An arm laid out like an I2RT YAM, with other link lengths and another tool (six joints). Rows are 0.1 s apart.
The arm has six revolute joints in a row. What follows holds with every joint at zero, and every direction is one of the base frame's. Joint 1 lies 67.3 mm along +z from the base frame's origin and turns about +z. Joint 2 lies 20.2 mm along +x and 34.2 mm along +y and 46 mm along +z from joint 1 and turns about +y. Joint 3 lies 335.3 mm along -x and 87.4 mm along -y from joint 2 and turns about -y. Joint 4 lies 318.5 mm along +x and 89.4 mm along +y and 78 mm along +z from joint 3 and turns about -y. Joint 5 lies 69.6 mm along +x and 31.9 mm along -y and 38.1 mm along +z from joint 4 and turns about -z. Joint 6 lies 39.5 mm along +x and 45 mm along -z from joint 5 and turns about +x. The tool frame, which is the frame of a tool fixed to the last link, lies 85 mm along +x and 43 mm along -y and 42 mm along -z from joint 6; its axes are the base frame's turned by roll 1.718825, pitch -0.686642 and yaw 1.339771 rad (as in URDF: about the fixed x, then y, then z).
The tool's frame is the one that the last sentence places.
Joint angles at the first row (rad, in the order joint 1, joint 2, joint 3, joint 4, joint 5, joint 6):
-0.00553 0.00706 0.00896 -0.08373 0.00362 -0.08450
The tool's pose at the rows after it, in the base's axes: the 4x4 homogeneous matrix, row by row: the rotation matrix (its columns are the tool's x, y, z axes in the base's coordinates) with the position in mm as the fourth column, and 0 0 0 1 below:
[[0.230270 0.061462 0.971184 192.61], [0.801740 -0.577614 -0.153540 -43.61], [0.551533 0.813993 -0.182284 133.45], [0 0 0 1]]
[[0.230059 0.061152 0.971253 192.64], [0.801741 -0.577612 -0.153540 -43.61], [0.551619 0.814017 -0.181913 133.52], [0 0 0 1]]
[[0.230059 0.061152 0.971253 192.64], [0.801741 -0.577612 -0.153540 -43.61], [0.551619 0.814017 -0.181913 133.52], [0 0 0 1]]
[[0.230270 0.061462 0.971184 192.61], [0.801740 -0.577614 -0.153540 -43.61], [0.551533 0.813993 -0.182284 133.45], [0 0 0 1]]
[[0.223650 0.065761 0.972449 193.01], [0.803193 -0.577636 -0.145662 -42.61], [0.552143 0.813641 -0.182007 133.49], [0 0 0 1]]
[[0.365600 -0.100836 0.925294 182.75], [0.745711 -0.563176 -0.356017 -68.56], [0.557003 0.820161 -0.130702 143.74], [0 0 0 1]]
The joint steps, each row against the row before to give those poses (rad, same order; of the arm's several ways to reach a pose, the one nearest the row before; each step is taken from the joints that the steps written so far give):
-0.00003 -0.00007 0.00000 -0.00007 -0.00002 0.00000
0.00001 0.00007 -0.00001 0.00047 0.00000 0.00000
0.00000 0.00000 0.00000 0.00000 0.00000 0.00000
-0.00001 -0.00007 0.00001 -0.00047 0.00000 0.00000
0.00007 0.00001 -0.00001 0.00040 -0.00795 0.00001
0.00002 0.00010 0.00038 0.05046 0.21899 -0.00039

